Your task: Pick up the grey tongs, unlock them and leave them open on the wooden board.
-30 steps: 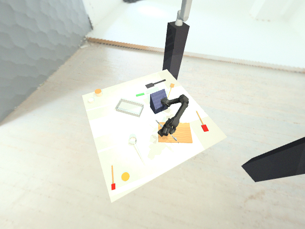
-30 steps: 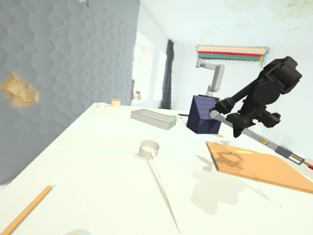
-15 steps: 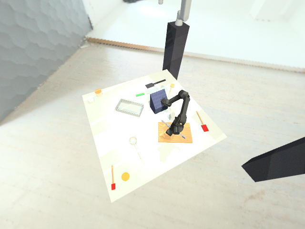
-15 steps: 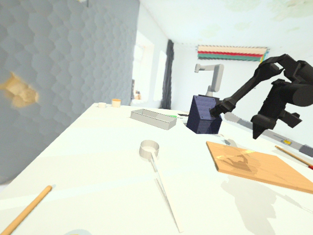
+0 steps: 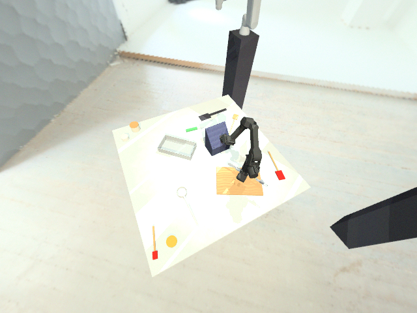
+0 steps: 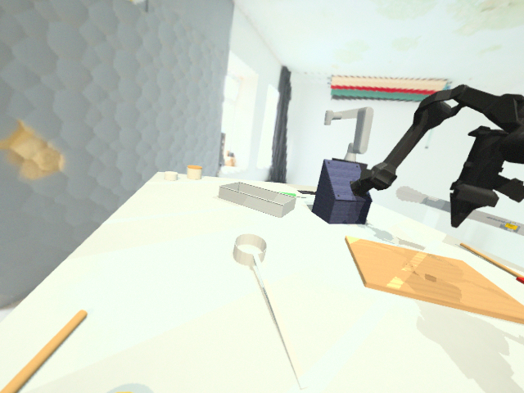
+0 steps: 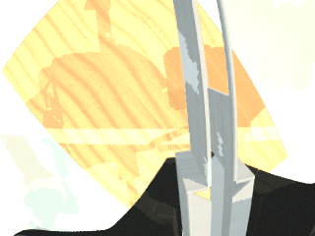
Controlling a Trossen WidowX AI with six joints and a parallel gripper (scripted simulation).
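My gripper tip is now 1 cm past the wooden board, 3 cm to the left of it and 14 cm above it. The rest, counted from my gripper tip: black spatula 18 cm behind, 80 cm to the right, 15 cm below; roasting tin 30 cm ahead, 55 cm to the right, 12 cm below; yellow lock piece 4 cm behind, 7 cm to the left, 3 cm above.
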